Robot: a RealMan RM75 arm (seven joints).
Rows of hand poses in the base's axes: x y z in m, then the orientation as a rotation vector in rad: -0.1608, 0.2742, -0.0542, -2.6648, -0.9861, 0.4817; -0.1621, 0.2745, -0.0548, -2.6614, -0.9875, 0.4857; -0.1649, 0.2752, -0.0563, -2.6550, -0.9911, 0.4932; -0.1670, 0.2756, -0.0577, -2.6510, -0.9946, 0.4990; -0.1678, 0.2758, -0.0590, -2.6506, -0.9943, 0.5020; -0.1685, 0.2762, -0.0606, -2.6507, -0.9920, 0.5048; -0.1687, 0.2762, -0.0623, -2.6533, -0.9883, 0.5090; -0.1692, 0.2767, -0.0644, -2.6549, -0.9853, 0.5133; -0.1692, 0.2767, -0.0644, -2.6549, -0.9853, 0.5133; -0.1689, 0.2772, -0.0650, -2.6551, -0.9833, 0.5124; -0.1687, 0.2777, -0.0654, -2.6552, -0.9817, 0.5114
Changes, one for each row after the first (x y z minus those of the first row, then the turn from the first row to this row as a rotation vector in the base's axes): -0.0013, 0.0003, -0.0006, 0.0012, 0.0034, 0.0017; -0.0041, 0.0010, -0.0021, 0.0033, 0.0096, 0.0057; -0.0062, 0.0014, -0.0035, 0.0039, 0.0139, 0.0091; -0.0070, 0.0016, -0.0048, 0.0032, 0.0158, 0.0093; -0.0077, 0.0020, -0.0064, 0.0025, 0.0179, 0.0080; -0.0079, 0.0020, -0.0081, -0.0008, 0.0200, 0.0057; -0.0084, 0.0025, -0.0102, -0.0033, 0.0224, 0.0040; -0.0084, 0.0025, -0.0102, -0.0033, 0.0224, 0.0040; -0.0081, 0.0030, -0.0108, -0.0027, 0.0222, 0.0025; -0.0079, 0.0035, -0.0112, -0.0022, 0.0219, 0.0013
